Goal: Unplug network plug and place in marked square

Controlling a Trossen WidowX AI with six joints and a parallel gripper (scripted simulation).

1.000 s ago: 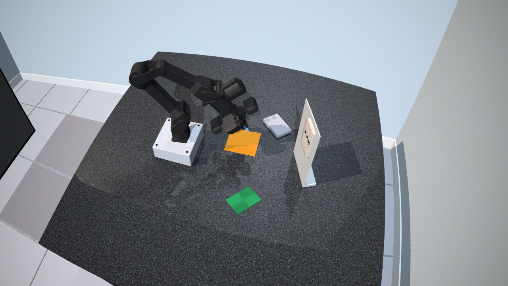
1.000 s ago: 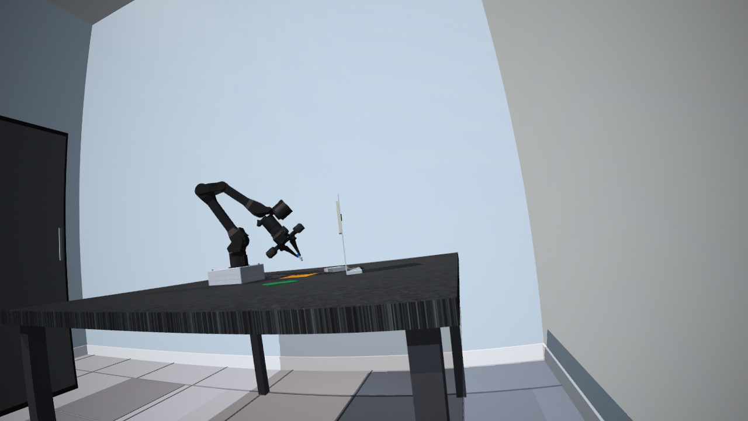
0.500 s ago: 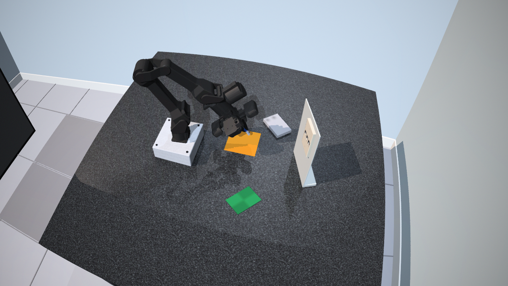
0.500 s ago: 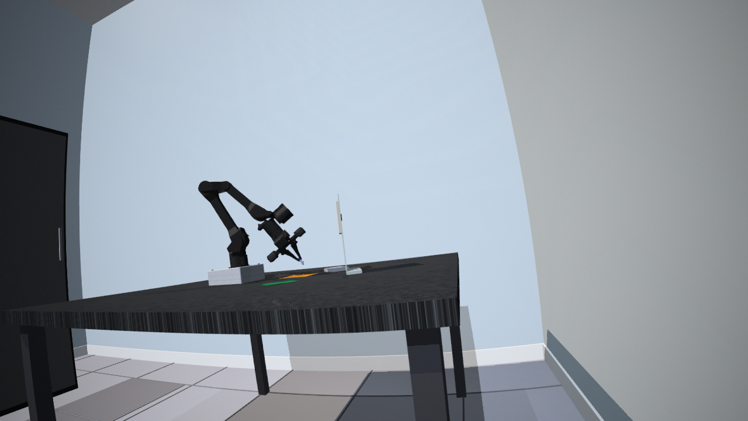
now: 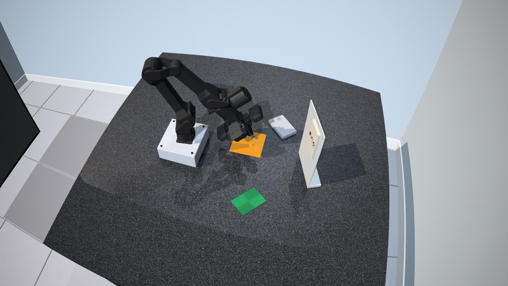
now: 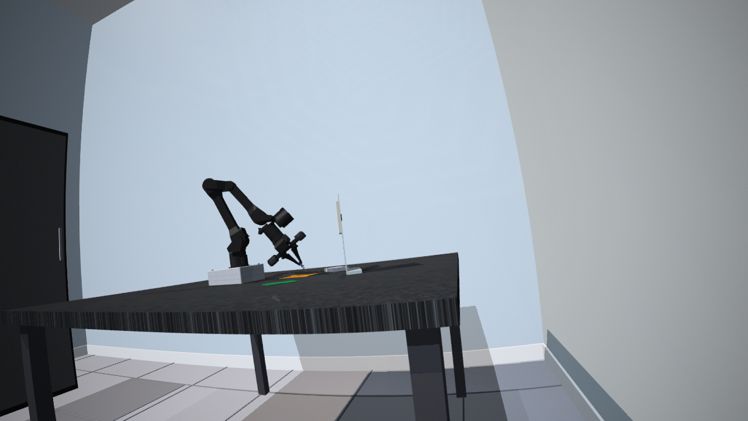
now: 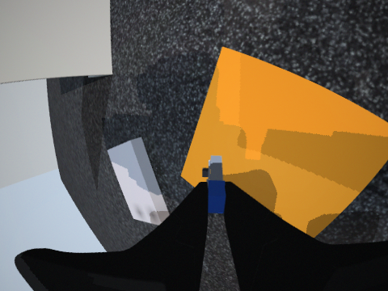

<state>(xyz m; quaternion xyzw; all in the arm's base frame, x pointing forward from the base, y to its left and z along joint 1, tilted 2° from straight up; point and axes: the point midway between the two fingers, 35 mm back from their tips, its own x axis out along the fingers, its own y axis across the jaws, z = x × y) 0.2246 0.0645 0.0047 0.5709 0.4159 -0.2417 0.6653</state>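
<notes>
Right now the orange square is 50 mm below my gripper tip and 10 mm behind it. From my gripper tip the other things lie so: thin grey tab (10 mm below, 10 mm ahead); network plug (right at my gripper tip); flat block (120 mm ahead, 100 mm to the left, 40 mm below).
</notes>
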